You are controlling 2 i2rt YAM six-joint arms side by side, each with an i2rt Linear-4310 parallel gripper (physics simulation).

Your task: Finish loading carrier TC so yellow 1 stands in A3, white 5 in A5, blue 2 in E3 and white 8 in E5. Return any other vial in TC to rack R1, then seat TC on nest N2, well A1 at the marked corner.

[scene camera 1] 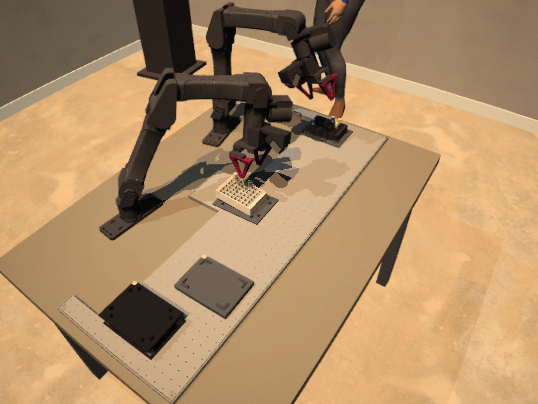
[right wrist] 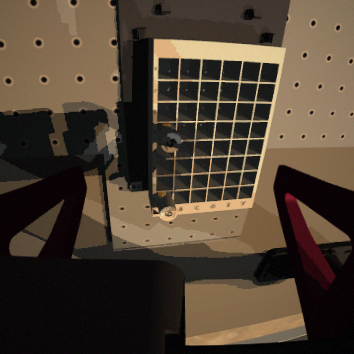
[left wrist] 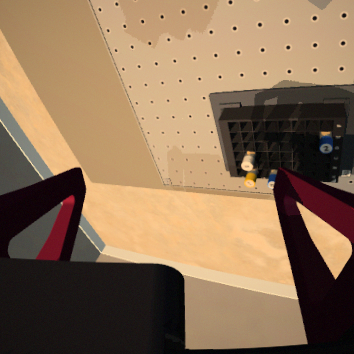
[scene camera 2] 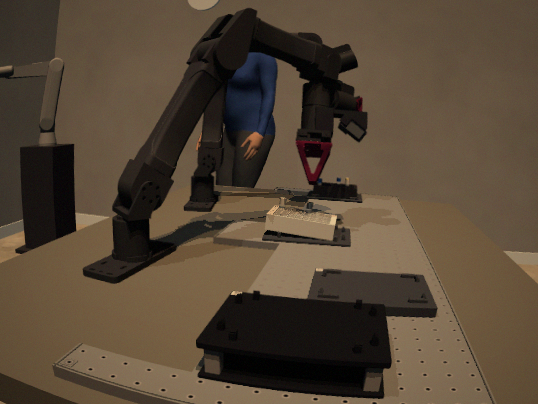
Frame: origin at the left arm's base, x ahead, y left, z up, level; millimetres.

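Seen in the pictures: left gripper, fingertip midpoint: (scene camera 1: 321, 99) (left wrist: 179, 177); right gripper, fingertip midpoint: (scene camera 1: 250, 171) (right wrist: 179, 175) (scene camera 2: 312, 183); left arm's base at its link origin: (scene camera 1: 222, 131) (scene camera 2: 202, 203); right arm's base at its link origin: (scene camera 1: 132, 216) (scene camera 2: 132, 261).
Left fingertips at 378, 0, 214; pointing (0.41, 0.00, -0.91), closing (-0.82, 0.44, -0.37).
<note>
Offsets run from my left fingertips to a thing's middle, as dx, dy, dz. "pt": to the spot under its first point. Level surfaces: height alone.
The cream carrier TC {-139, -336, -175} (scene camera 1: 235, 203) (scene camera 2: 300, 225) (right wrist: 220, 50) rests tilted on a dark pegged plate {-125, -339, -193} (scene camera 1: 257, 219) (scene camera 2: 345, 240), its left end higher in scene camera 2. In the right wrist view a vial marked 5 or unreadable {-125, -305, -165} (right wrist: 171, 142) stands in about A5; another, its digit looking like 6 {-178, -294, -161} (right wrist: 168, 214), stands in about A1. My right gripper (scene camera 1: 250, 170) (right wrist: 179, 175) is open and empty above TC. My left gripper (scene camera 1: 320, 98) (left wrist: 179, 177) is open and empty, high near dark rack R1 {pt +47, +60, -176} (left wrist: 225, 114), which holds a white vial {+33, +113, -170} (left wrist: 248, 160), yellow vial {+39, +140, -170} (left wrist: 250, 179), blue vial {+12, +145, -170} (left wrist: 272, 179) and blue 2 {-51, +102, -170} (left wrist: 326, 145).
A grey plate with corner brackets {-71, -648, -190} (scene camera 1: 215, 287) (scene camera 2: 375, 290) and a raised black stand with pegs {pt -169, -812, -161} (scene camera 1: 142, 317) (scene camera 2: 295, 325) lie toward the near end; each has a pale corner mark. A perforated board {dz -201} (scene camera 1: 280, 240) runs beneath them. A person stands behind the table's far end.
</note>
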